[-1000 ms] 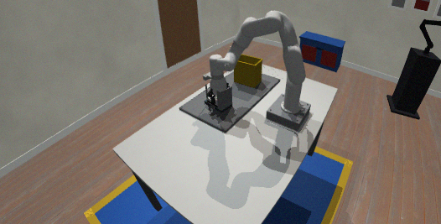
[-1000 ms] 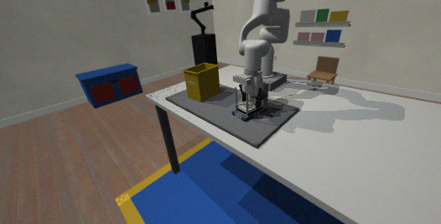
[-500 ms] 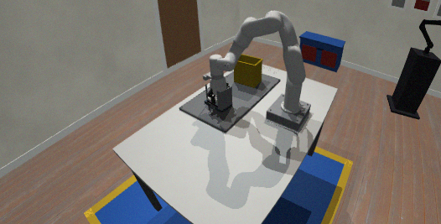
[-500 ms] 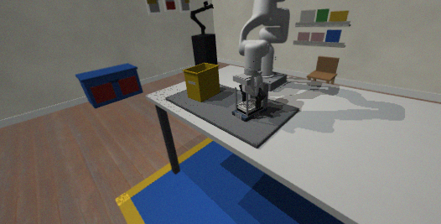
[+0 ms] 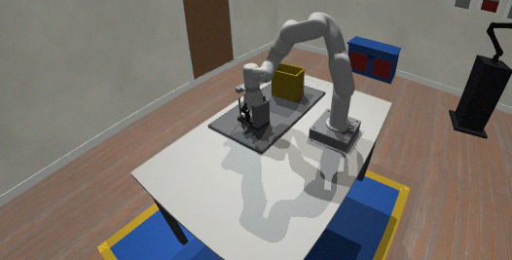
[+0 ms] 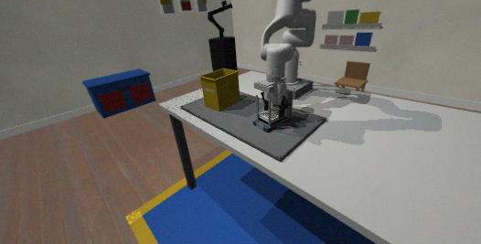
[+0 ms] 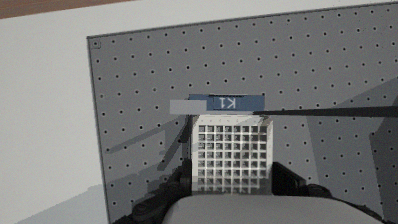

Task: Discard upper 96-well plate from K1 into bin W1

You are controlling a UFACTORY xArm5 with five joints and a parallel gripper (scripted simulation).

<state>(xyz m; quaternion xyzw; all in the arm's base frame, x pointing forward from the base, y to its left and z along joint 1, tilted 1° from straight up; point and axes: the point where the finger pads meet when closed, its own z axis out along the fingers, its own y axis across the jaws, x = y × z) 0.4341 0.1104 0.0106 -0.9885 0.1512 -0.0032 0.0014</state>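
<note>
Right now the 96-well plate is 1 cm below my hand. From my hand the other things lie so: dark plate: 2 cm below; yellow plastics bin: 4 cm behind, 35 cm to the right, 4 cm above.
</note>
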